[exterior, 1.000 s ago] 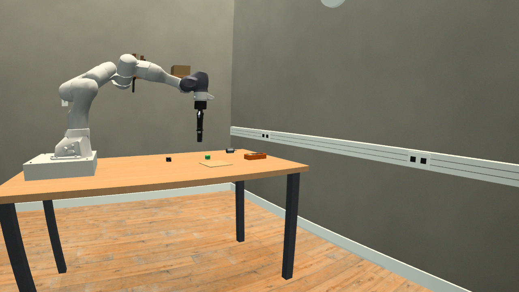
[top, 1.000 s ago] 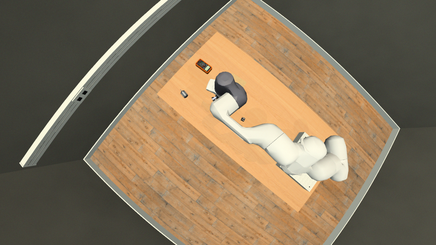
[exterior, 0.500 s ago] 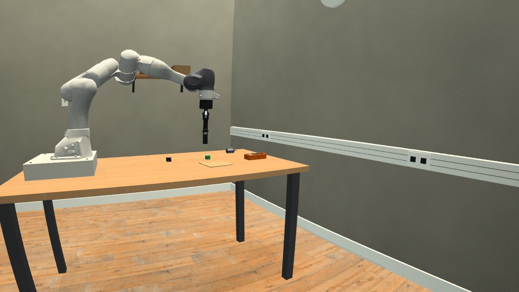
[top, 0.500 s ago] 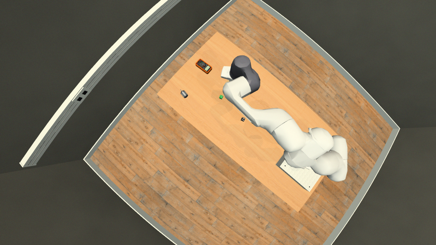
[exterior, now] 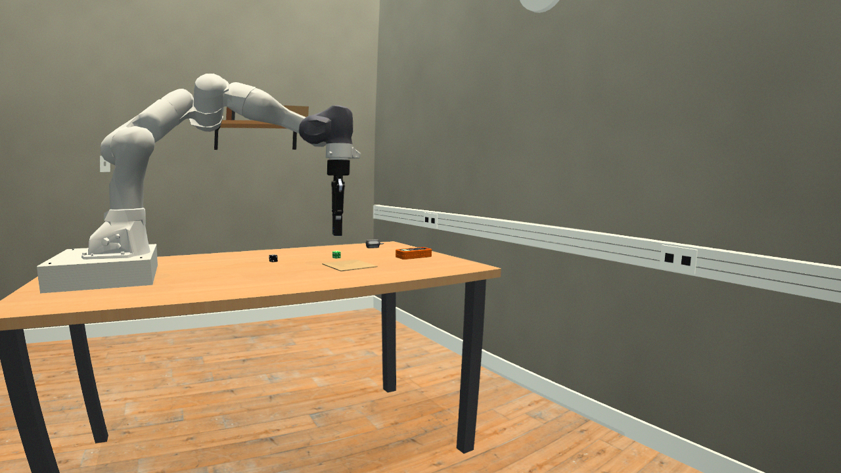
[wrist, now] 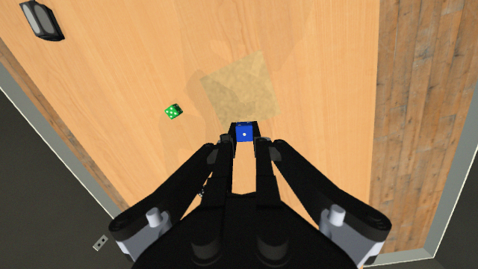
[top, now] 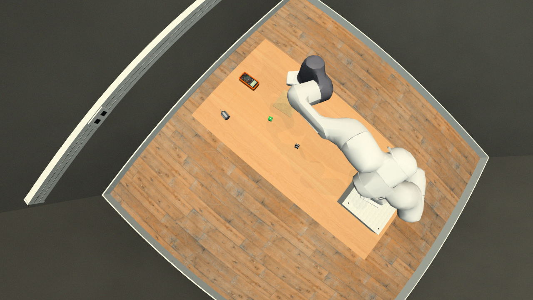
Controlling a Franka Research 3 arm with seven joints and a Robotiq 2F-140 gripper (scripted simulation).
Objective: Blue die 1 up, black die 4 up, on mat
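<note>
Right now my hand is 14 cm above the tan mat and 4 cm short of it. From my hand the other things lie so: blue die 2 cm below; then green die 15 cm to the left, 13 cm below, 6 cm ahead; then black die 19 cm behind, 18 cm to the left, 13 cm below.
</note>
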